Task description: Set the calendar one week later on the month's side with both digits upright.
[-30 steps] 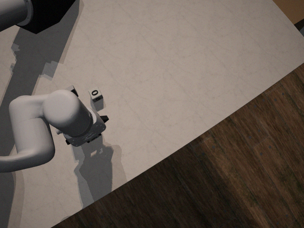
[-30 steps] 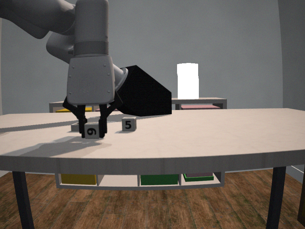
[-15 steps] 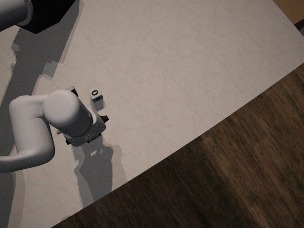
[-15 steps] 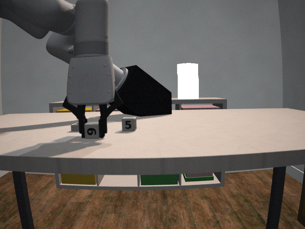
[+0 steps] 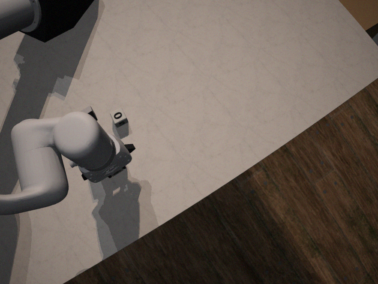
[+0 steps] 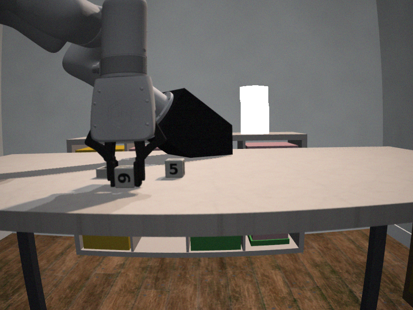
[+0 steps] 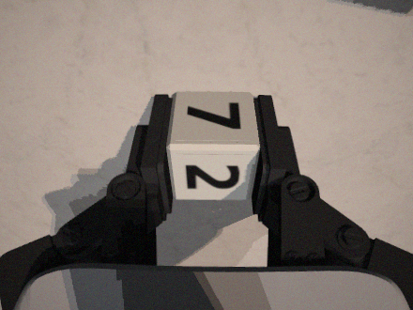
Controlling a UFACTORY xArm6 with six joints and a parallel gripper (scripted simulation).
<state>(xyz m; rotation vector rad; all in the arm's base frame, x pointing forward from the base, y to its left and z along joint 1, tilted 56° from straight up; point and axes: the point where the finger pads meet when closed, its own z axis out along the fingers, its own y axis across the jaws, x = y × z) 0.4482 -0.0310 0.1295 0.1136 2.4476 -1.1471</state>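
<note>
My gripper is now 10 mm above the white cube. From my hand the other things lie so: grey tray (120 mm behind, 10 mm to the right, 10 mm below).
</note>
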